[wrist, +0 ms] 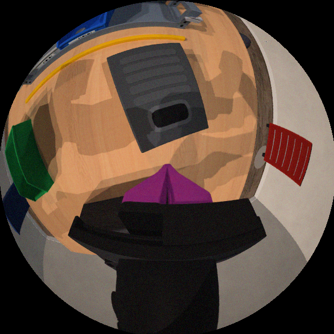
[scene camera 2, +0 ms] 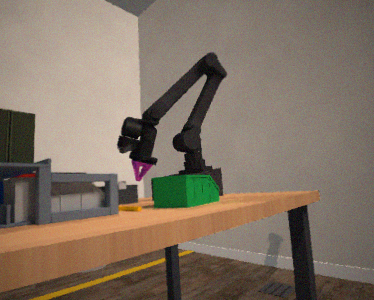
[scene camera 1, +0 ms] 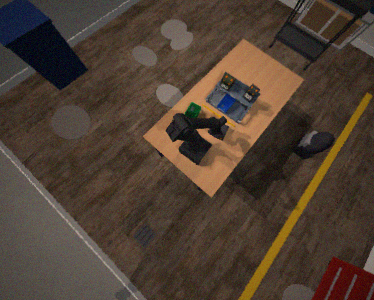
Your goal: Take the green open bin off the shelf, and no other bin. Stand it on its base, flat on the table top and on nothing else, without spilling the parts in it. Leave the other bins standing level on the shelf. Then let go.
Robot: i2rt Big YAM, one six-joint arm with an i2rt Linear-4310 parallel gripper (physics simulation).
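Places are measured from the arm's base along level axes (x ahead, y down, z left), in metres.
Where they show: gripper, fingertip midpoint: (scene camera 2: pixel 137 181) (scene camera 1: pixel 215 136); arm's base at its link origin: (scene camera 2: pixel 195 172) (scene camera 1: pixel 191 146).
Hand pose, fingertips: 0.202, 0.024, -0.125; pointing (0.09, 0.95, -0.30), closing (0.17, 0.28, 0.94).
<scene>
Things, the pixels of their top centre, and the offset from my fingertips, as dx, dy, dz. Level surfaces: height alone.
- green open bin at its top centre: (scene camera 2: pixel 187 176) (scene camera 1: pixel 192 111) +0.084, +0.003, +0.301
- table top at its surface level: dy +0.078
- blue bin at its top centre: (scene camera 1: pixel 228 100) +0.371, -0.003, +0.092
The green open bin (scene camera 1: pixel 193 110) (scene camera 2: pixel 185 191) (wrist: pixel 27 162) stands upright and flat on the table top (scene camera 1: pixel 250 57) (scene camera 2: pixel 270 196), beside the arm's base and apart from the shelf. The parts in it cannot be made out. My gripper (scene camera 2: pixel 139 179) (wrist: pixel 167 168) is shut with nothing between its magenta fingers. It hangs above the table, apart from the green bin. In the wrist view the bin lies to the left of the fingers. The grey shelf (scene camera 1: pixel 242 118) (scene camera 2: pixel 44 192) (wrist: pixel 135 17) holds a blue bin (scene camera 1: pixel 226 103) (wrist: pixel 85 31), which looks level.
A dark grey slotted block (scene camera 1: pixel 218 131) (wrist: pixel 157 95) lies on the table below and ahead of the gripper. A yellow strip (scene camera 1: pixel 220 116) (scene camera 2: pixel 130 208) (wrist: pixel 107 43) lies between it and the shelf. Two dark boxes (scene camera 1: pixel 227 81) (scene camera 1: pixel 252 92) stand on the shelf.
</scene>
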